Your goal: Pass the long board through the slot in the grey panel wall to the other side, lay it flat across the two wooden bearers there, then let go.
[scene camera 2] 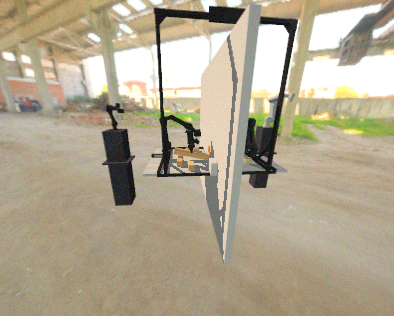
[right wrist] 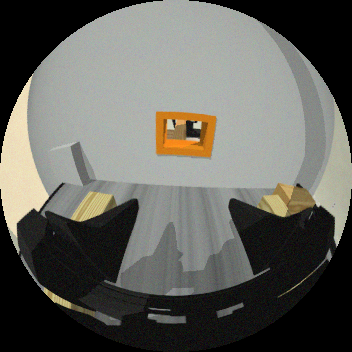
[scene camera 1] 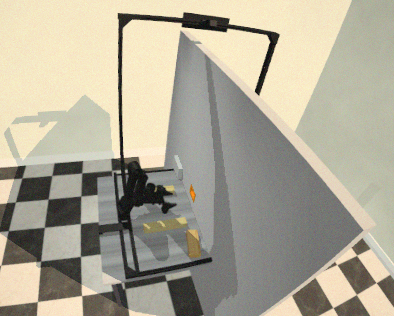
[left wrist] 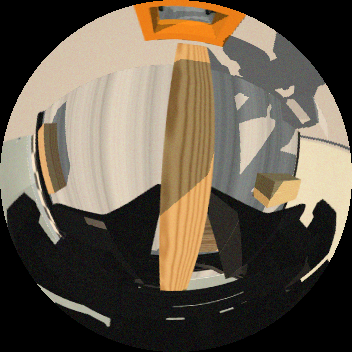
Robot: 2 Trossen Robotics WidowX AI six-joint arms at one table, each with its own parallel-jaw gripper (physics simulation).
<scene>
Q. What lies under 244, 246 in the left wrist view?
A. The left gripper.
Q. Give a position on a grey panel wall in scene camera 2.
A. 226, 84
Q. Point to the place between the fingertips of the right gripper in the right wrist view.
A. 185, 204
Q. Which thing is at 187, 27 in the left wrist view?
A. An orange-framed slot.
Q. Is the right gripper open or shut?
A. Open.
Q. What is the right gripper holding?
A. Nothing.
</scene>
